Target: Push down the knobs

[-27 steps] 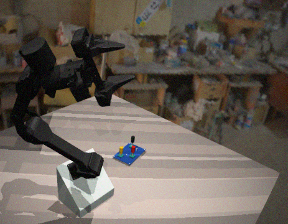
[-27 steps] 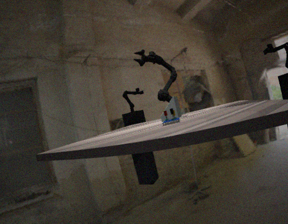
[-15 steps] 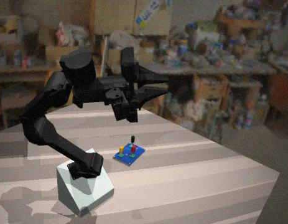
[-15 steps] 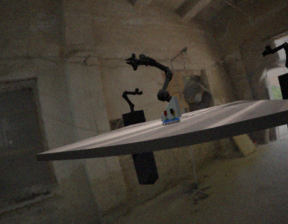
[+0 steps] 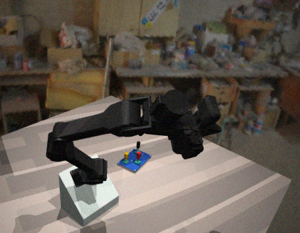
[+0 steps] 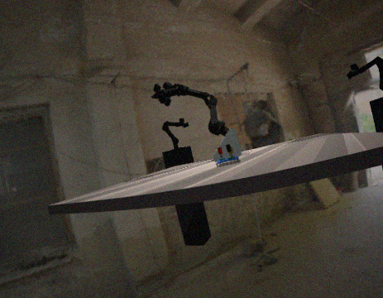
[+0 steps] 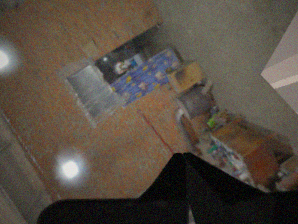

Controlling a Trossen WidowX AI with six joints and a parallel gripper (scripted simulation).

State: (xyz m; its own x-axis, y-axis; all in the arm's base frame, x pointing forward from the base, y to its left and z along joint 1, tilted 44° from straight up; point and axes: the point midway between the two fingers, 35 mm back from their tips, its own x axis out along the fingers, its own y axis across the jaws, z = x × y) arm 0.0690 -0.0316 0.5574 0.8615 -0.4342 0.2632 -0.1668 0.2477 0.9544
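The yellow knob lies 50 cm to the left of my gripper tip, 45 cm below it and 20 cm ahead of it. Also, from my gripper tip: black knob 51 cm to the left, 44 cm below, 29 cm ahead.
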